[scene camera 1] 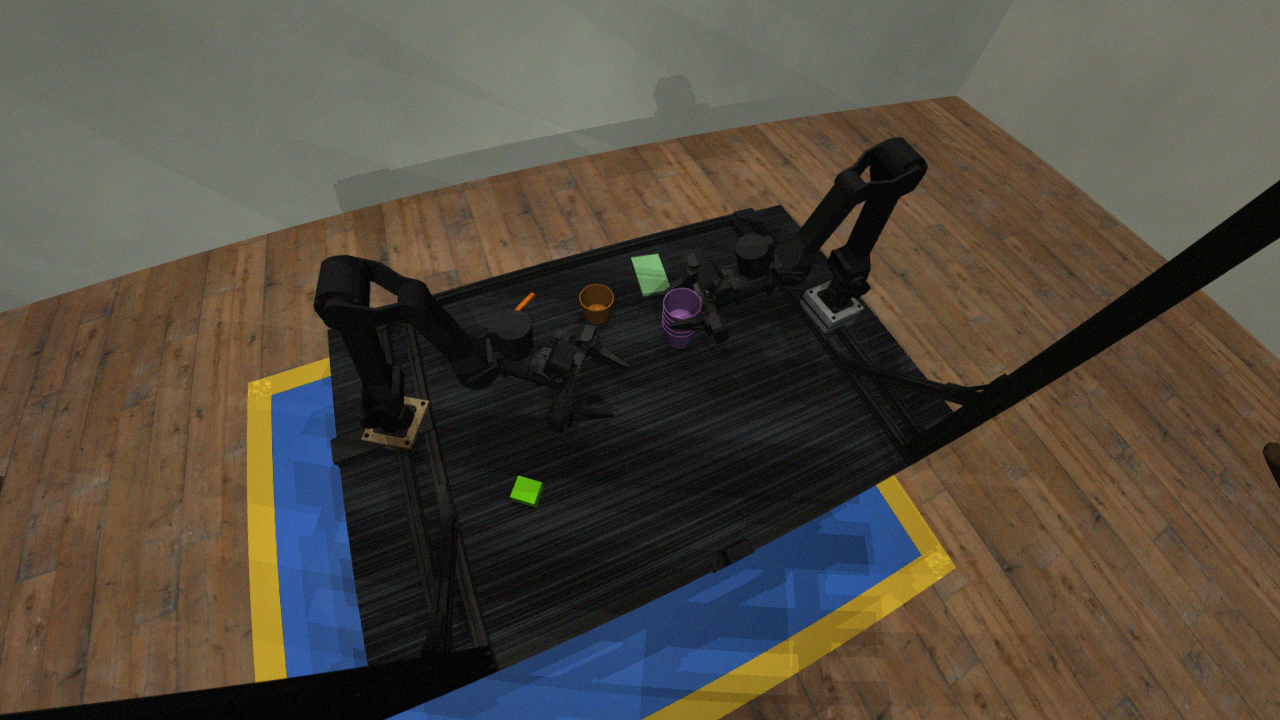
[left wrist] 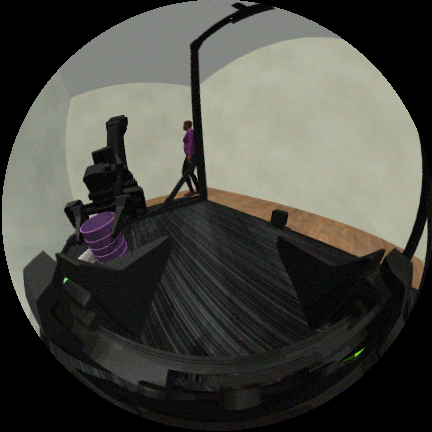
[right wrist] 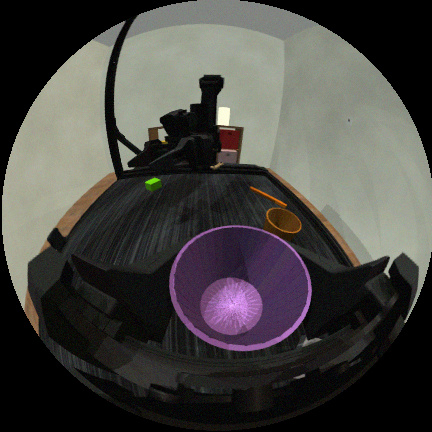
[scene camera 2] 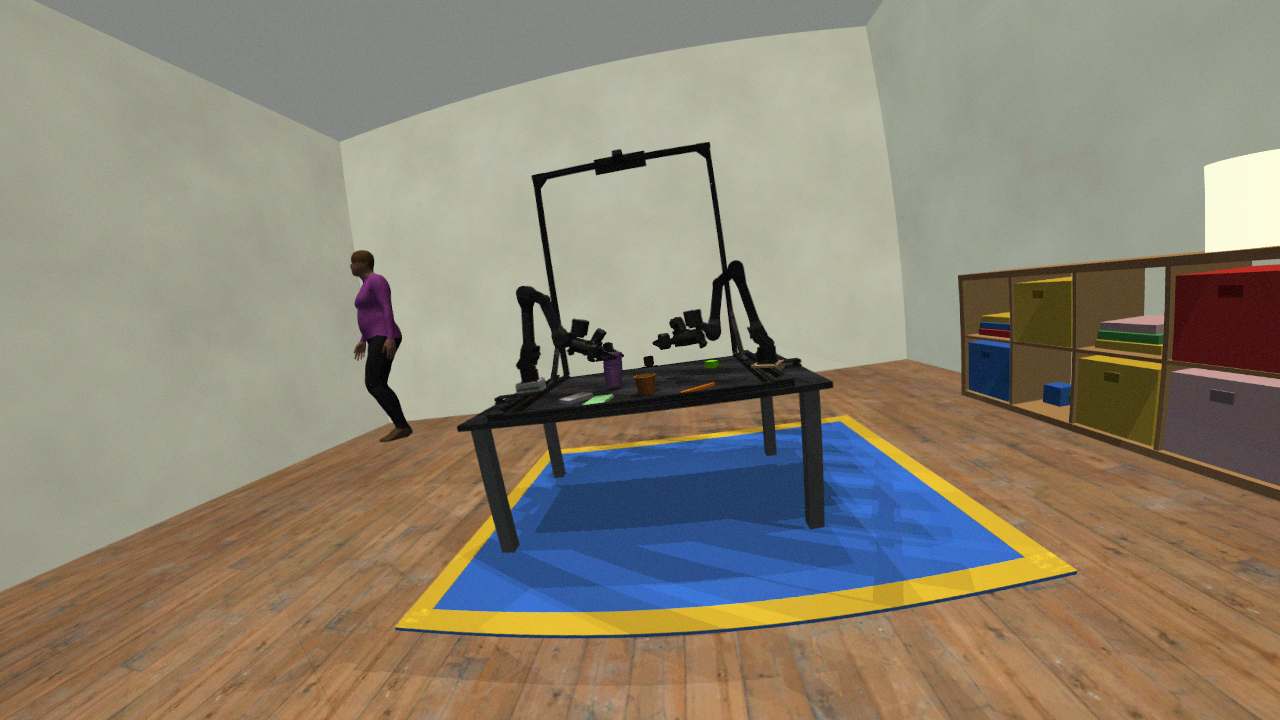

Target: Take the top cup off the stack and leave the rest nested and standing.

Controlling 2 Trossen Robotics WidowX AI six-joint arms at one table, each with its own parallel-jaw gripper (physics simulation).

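Places are measured from the left arm's base along level axes (x ahead, y left, z up), in metres.
Pixels of known places: left gripper, fingertip midpoint: (scene camera 1: 621, 390) (left wrist: 224, 241) (right wrist: 136, 165); right gripper, fingertip midpoint: (scene camera 1: 664, 311) (left wrist: 94, 239) (right wrist: 237, 244) (scene camera 2: 620, 356); left arm's base, origin of the base link: (scene camera 1: 395, 419) (scene camera 2: 767, 362); right arm's base, origin of the base link: (scene camera 1: 835, 299) (scene camera 2: 530, 381).
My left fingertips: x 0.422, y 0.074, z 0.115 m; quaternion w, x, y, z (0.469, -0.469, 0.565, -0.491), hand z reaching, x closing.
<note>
For each thing: its top centre in the pictures, then the offset to it from my left fingertips.
- orange cup, middle of its top: (right wrist: 282, 217) (scene camera 1: 595, 297) (scene camera 2: 645, 375) dx -0.095, dy +0.257, dz -0.083 m
- light green flat piece, middle of its top: (scene camera 1: 650, 273) (scene camera 2: 598, 399) dx +0.014, dy +0.398, dz -0.134 m
- pale flat piece, middle of its top: (scene camera 1: 700, 282) (scene camera 2: 575, 396) (left wrist: 88, 256) dx +0.136, dy +0.387, dz -0.129 m
- orange stick, middle of its top: (scene camera 1: 513, 313) (scene camera 2: 697, 387) (right wrist: 267, 194) dx -0.275, dy +0.220, dz -0.134 m
- bright green block, middle of its top: (scene camera 1: 526, 489) (right wrist: 152, 180) (scene camera 2: 711, 360) dx -0.142, dy -0.161, dz -0.116 m
A stack of nested purple cups (scene camera 1: 680, 300) (scene camera 2: 613, 371) (left wrist: 106, 239) (right wrist: 231, 305) is upright, mouth up, slightly tilted in the left wrist view. Several rims show one below another. My right gripper (scene camera 1: 685, 313) (scene camera 2: 615, 354) (left wrist: 94, 239) (right wrist: 237, 244) is shut on the stack near its top, a finger on each side. Whether the base touches the table cannot be told. My left gripper (scene camera 1: 619, 390) (scene camera 2: 657, 343) (left wrist: 224, 241) is open and empty, apart from the stack, above the table. An orange cup (scene camera 1: 596, 308) (scene camera 2: 645, 385) (right wrist: 283, 222) stands separately beside the stack.
A light green flat piece (scene camera 1: 650, 274) (scene camera 2: 597, 399) and a pale flat piece (scene camera 2: 575, 396) lie near the stack. An orange stick (scene camera 1: 524, 301) (scene camera 2: 698, 387) (right wrist: 268, 196) lies beyond the orange cup. A bright green block (scene camera 1: 526, 490) (scene camera 2: 711, 363) (right wrist: 153, 184) lies on the left arm's side.
</note>
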